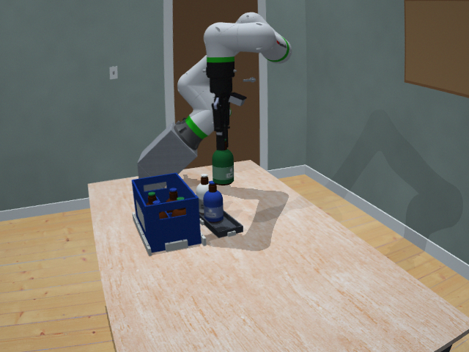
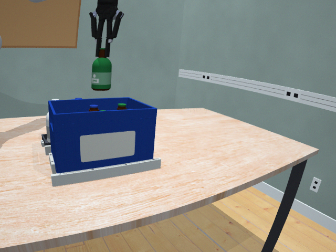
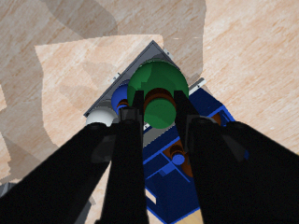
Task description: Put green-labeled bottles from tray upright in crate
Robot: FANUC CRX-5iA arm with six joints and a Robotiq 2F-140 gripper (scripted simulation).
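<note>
The green-labeled bottle is 80 mm below my hand. The rest, counted from my hand: white-labeled bottle 170 mm behind, 50 mm to the right, 260 mm below; blue-labeled bottle 80 mm behind, 30 mm to the right, 260 mm below; blue crate 20 mm behind, 220 mm to the right, 260 mm below.
</note>
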